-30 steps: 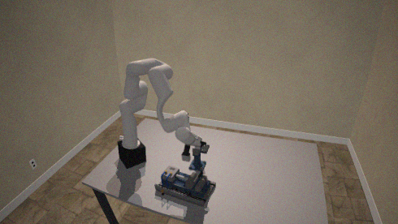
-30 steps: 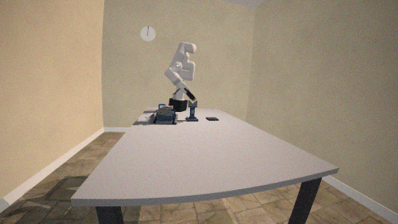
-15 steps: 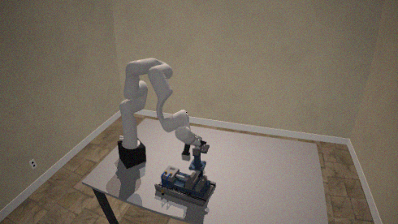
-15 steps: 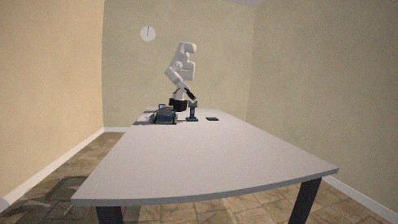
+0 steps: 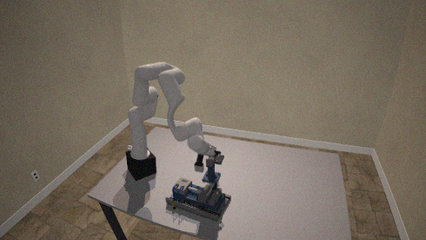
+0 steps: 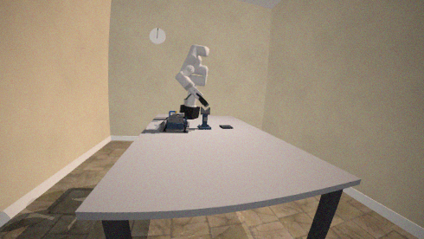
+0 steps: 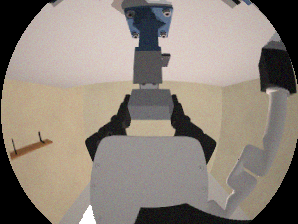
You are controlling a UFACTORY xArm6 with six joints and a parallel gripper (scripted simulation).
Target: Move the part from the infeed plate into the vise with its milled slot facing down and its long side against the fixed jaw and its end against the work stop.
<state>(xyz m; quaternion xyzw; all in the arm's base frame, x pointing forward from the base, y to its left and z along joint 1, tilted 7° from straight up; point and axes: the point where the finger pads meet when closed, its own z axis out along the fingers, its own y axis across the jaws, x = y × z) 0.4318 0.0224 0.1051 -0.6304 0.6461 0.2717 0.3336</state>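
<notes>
The part lies 1 cm to the left of my hand. From my hand the other things lie so: vise (1 cm behind, 20 cm to the right, 15 cm below); then dark infeed plate (1 cm behind, 20 cm to the left, 19 cm below).
</notes>
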